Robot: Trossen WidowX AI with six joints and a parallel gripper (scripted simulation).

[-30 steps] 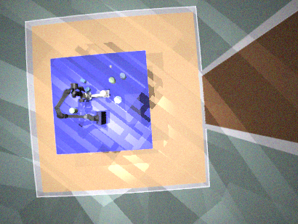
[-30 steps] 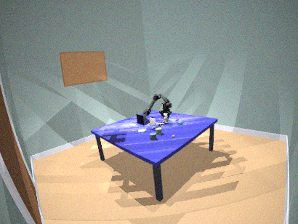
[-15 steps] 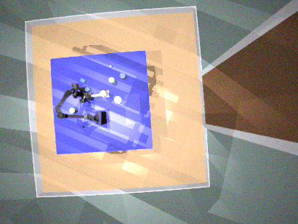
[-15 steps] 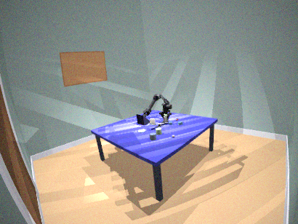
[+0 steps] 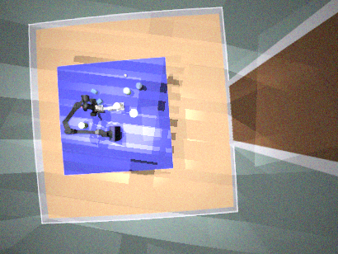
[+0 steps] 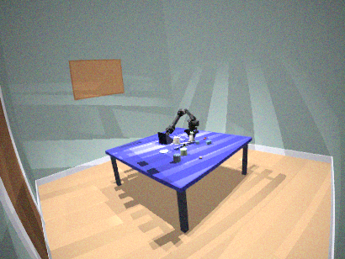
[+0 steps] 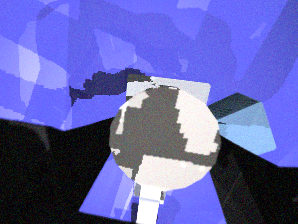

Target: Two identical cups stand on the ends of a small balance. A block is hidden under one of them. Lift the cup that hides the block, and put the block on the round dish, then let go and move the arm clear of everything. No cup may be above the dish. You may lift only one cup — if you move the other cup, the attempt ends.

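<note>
Right now my gripper tip is 20 mm short of the balance beam, 130 mm to the left of it and 20 mm above it. Round my gripper tip: pale cup 20 mm to the left, 10 mm above; grey block 10 mm below; red piece 30 mm ahead, 200 mm to the left, 40 mm below.
</note>
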